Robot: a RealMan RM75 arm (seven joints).
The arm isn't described. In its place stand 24 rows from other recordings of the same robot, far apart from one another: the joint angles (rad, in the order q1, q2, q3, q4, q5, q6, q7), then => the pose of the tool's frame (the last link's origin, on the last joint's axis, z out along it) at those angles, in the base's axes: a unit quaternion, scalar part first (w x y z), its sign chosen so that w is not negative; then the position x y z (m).
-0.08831, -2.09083, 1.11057, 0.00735, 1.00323, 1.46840, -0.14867 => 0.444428 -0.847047 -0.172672 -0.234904 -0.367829 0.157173 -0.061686
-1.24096, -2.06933, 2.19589, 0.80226, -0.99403, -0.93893, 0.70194 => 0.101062 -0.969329 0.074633 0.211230 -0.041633 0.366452 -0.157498
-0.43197, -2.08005, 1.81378, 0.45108, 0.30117, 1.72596, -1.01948 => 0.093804 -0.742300 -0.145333 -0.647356 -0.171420 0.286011 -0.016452
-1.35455, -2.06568, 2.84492, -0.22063, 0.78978, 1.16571, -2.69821 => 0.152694 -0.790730 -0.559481 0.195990 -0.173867 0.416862 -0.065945
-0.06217, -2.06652, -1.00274, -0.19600, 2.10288, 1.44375, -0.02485 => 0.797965 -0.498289 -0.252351 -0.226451 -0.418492 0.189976 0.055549
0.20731, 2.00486, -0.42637, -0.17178, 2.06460, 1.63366, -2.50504 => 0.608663 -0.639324 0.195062 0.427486 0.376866 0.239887 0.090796
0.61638, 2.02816, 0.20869, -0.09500, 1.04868, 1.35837, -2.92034 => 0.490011 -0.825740 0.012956 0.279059 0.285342 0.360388 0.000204
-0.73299, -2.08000, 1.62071, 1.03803, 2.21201, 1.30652, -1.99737 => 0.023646 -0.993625 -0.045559 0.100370 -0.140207 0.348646 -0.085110
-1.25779, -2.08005, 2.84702, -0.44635, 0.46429, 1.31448, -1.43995 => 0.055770 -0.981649 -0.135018 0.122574 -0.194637 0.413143 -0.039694
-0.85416, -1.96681, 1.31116, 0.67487, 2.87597, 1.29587, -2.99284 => 0.299176 -0.729501 -0.546857 0.281549 -0.273695 0.403760 0.014186
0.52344, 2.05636, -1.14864, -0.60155, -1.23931, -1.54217, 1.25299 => 0.115948 -0.881174 0.125758 0.440765 0.186551 0.340357 -0.000893
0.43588, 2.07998, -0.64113, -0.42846, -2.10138, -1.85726, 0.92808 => 0.011615 -0.942739 0.096689 0.318999 0.276394 0.238524 -0.031007
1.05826, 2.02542, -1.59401, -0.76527, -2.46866, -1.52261, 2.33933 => 0.027491 -0.935251 0.160606 -0.314253 0.137957 0.381923 -0.056796
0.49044, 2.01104, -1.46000, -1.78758, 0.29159, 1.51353, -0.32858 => 0.404451 -0.852375 0.292843 -0.155305 0.153001 0.360377 0.081224
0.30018, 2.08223, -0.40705, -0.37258, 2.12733, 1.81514, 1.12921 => 0.638992 -0.178629 -0.594666 -0.454041 0.313992 0.266150 0.113660
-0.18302, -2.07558, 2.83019, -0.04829, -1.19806, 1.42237, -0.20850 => 0.618626 -0.717846 -0.219088 -0.232377 -0.397003 0.214547 0.005467
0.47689, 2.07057, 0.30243, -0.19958, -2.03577, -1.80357, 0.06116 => 0.571015 -0.734698 -0.106785 0.350369 0.291037 0.293834 0.039320
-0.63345, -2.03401, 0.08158, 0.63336, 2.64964, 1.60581, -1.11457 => 0.179524 -0.957887 -0.188712 -0.120877 -0.321671 0.322225 0.030791
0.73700, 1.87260, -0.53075, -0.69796, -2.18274, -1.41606, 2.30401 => 0.195438 -0.789329 0.531434 0.237363 0.250412 0.422111 0.110939
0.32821, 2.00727, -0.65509, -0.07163, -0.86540, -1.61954, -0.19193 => 0.704815 -0.673774 -0.071073 0.210269 0.345896 0.278729 0.066330
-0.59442, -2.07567, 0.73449, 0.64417, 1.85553, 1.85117, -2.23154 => 0.146278 0.793589 0.500478 0.313594 -0.204801 0.314931 0.007857
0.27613, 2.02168, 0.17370, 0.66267, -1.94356, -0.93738, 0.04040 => 0.391379 -0.801739 0.353754 0.280884 0.280631 0.228796 -0.134895
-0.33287, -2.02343, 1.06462, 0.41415, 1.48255, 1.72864, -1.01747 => 0.094014 -0.905422 -0.156111 -0.383408 -0.278013 0.249179 -0.017806
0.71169, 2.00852, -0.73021, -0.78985, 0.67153, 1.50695, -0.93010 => 0.120606 -0.871761 0.474329 0.022330 0.258533 0.378313 0.030304
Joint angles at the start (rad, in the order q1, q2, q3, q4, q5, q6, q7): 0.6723 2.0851 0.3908 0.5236 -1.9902 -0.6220 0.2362
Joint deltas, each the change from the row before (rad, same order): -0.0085 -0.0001 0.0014 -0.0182 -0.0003 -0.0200 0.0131; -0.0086 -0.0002 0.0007 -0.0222 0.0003 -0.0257 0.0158; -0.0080 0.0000 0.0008 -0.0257 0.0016 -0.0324 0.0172; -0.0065 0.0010 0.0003 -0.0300 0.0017 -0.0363 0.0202; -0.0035 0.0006 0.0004 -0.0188 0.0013 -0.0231 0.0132; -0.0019 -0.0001 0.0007 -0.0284 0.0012 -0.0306 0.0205; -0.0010 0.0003 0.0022 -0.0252 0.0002 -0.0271 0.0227; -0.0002 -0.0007 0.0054 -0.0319 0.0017 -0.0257 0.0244; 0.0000 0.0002 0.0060 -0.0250 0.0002 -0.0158 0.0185; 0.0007 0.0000 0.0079 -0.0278 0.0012 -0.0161 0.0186
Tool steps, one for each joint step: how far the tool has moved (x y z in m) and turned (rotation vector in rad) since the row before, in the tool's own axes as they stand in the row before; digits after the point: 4 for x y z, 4 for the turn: 0.0004 -0.0067 -0.0029 0.0166 -0.0129 0.0089; -0.0001 -0.0078 -0.0033 0.0181 -0.0172 0.0089; -0.0012 -0.0085 -0.0034 0.0188 -0.0235 0.0085; -0.0020 -0.0088 -0.0034 0.0183 -0.0268 0.0078; -0.0016 -0.0054 -0.0020 0.0107 -0.0176 0.0049; -0.0032 -0.0080 -0.0023 0.0142 -0.0240 0.0044; -0.0033 -0.0067 -0.0018 0.0114 -0.0223 0.0081; -0.0041 -0.0094 -0.0020 0.0188 -0.0227 0.0064; -0.0029 -0.0072 -0.0014 0.0155 -0.0145 0.0048; -0.0035 -0.0081 -0.0013 0.0184 -0.0162 0.0039
